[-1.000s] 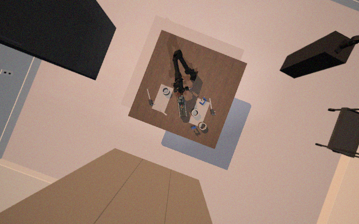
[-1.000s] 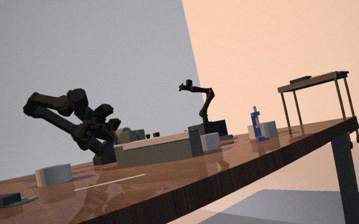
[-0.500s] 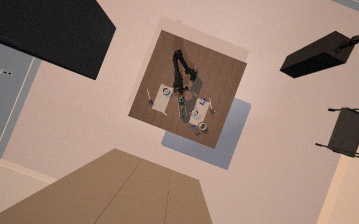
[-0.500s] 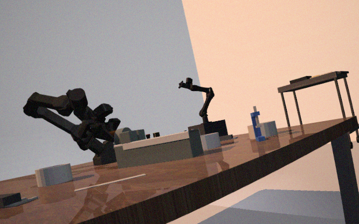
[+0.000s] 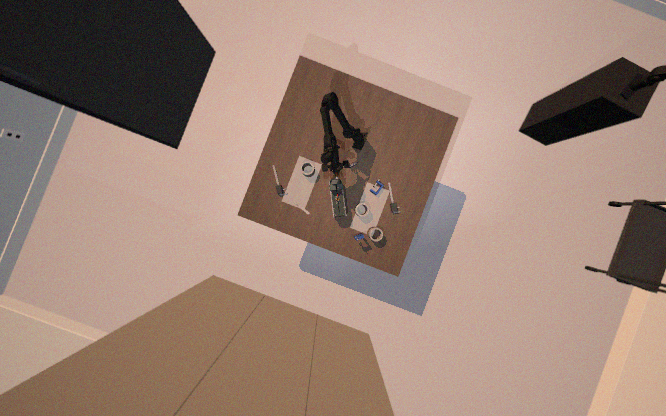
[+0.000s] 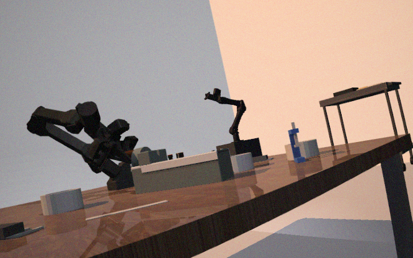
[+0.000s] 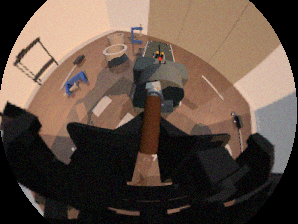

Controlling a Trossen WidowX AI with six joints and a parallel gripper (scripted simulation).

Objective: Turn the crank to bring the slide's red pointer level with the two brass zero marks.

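My gripper tip is now 3 cm below the crank handle, 1 cm to the left of it and 1 cm past it. The rest, counted from my gripper tip: red pointer (12 cm ahead, 7 cm to the left, 1 cm below); thin white rod (32 cm ahead, 12 cm to the right, 9 cm below).
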